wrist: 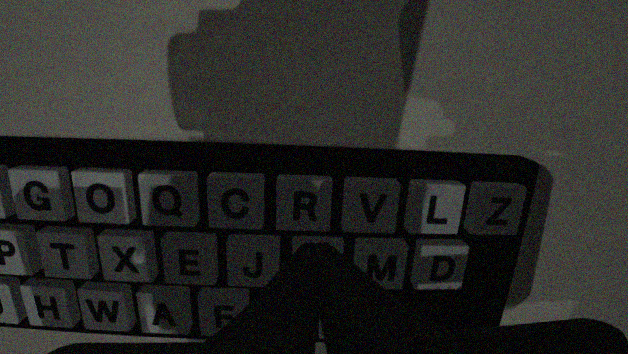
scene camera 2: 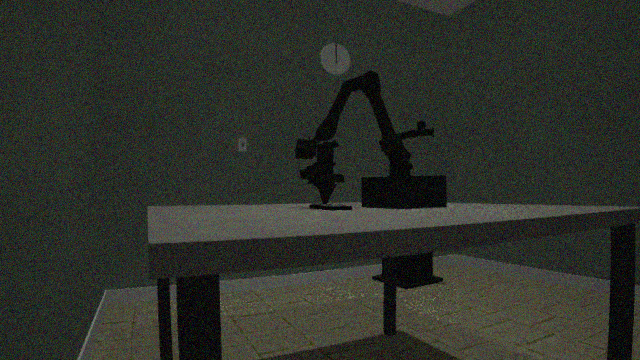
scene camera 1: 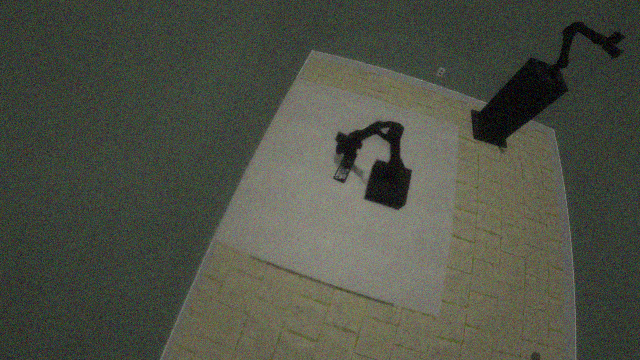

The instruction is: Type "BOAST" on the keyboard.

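Pixels of known places: gripper, fingertip midpoint: (wrist: 315, 255) (scene camera 1: 347, 160); arm's base, origin of the base link: (scene camera 2: 399, 176) (scene camera 1: 393, 176).
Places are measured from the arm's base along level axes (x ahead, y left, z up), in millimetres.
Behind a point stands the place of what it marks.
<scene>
The dark keyboard (scene camera 1: 342, 175) {x 280, y 23, z -95 mm} (scene camera 2: 344, 207) {x 284, y 59, z -103 mm} (wrist: 492, 260) {x 255, y -145, z -100 mm} lies flat on the pale table. My gripper (scene camera 2: 325, 201) {x 270, y -84, z -97 mm} (wrist: 315, 255) {x 270, y -84, z -97 mm} is shut and empty, pointing down, with its tips at the middle row. In the wrist view the tips cover most of a key between the J key (wrist: 253, 262) {x 272, y -64, z -95 mm} and the M key (wrist: 381, 265) {x 264, y -105, z -95 mm}; its letter is hidden. The O key (wrist: 101, 196) {x 301, y -23, z -95 mm}, A key (wrist: 164, 311) {x 258, y -30, z -95 mm} and T key (wrist: 66, 254) {x 284, y -4, z -95 mm} show to the left of the tips. No S key shows, and the fingers hide part of the bottom row. Contact is hard to judge.
The arm's dark base block (scene camera 1: 389, 185) {x 14, y 59, z -2 mm} (scene camera 2: 404, 192) {x 98, y 131, z -58 mm} stands on the table (scene camera 1: 310, 240) {x 368, y 440, z -111 mm} (scene camera 2: 225, 222) {x 737, y 327, z -111 mm} beside the keyboard. A second dark arm on a tall pedestal (scene camera 1: 520, 102) stands beyond the table. The light is dim, and the arm's shadow falls behind the keyboard.
</scene>
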